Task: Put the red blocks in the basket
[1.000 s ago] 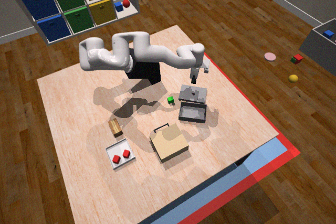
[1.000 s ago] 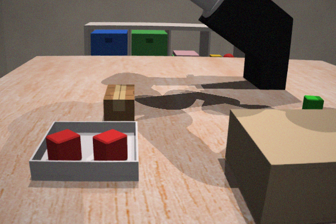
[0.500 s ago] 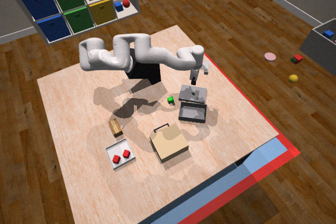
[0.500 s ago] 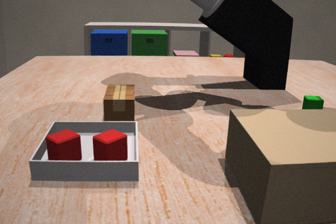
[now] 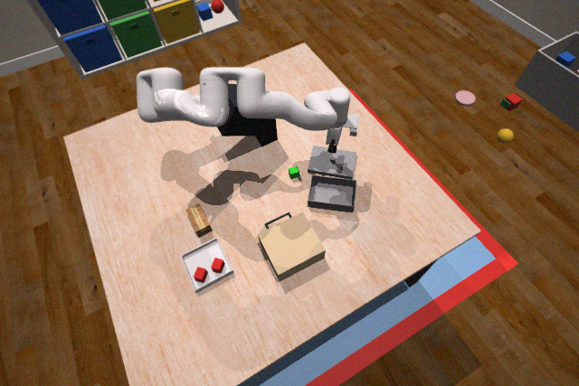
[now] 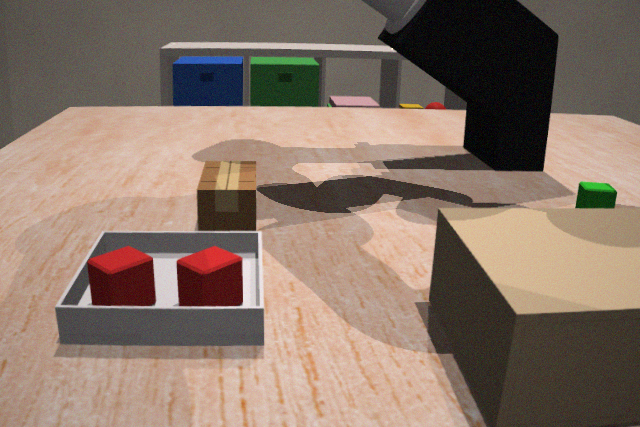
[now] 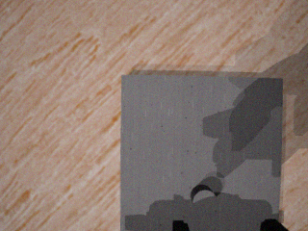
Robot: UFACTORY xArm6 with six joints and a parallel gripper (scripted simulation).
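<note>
My gripper is now 110 mm above the grey lid. From my hand the other things lie so: drawer 340 mm to the right, 230 mm ahead, 90 mm below; then light wooden cabinet 340 mm to the right, 250 mm ahead, 90 mm below; then metal box 140 mm ahead, 100 mm below, 90 mm to the right.
</note>
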